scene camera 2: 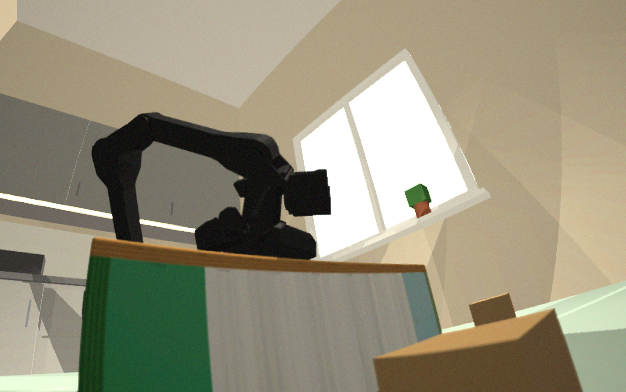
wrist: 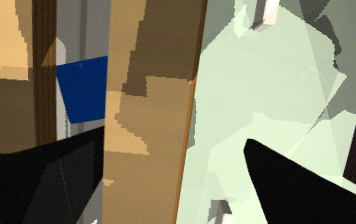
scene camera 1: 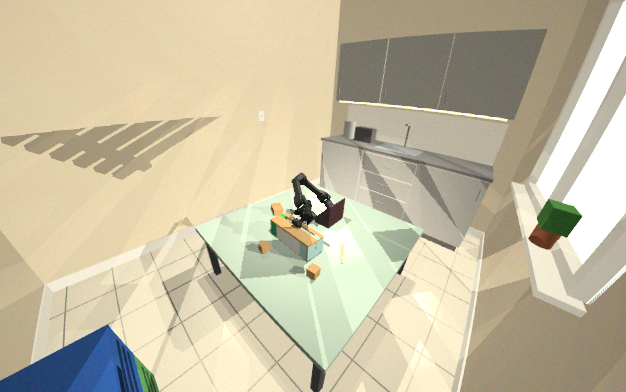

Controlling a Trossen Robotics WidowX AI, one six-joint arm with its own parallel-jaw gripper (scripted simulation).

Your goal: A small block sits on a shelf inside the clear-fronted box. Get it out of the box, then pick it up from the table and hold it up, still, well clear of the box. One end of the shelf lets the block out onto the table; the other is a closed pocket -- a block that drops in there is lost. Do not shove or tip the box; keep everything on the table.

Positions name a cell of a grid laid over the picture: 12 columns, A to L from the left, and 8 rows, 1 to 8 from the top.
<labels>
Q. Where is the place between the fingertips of my gripper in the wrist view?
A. At G5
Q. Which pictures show the box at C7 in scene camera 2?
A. Scene camera 2, the wrist view and scene camera 1: all of them.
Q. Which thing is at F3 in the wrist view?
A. A box.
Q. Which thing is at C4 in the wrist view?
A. A small blue block.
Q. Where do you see a box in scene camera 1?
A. At F5
</labels>
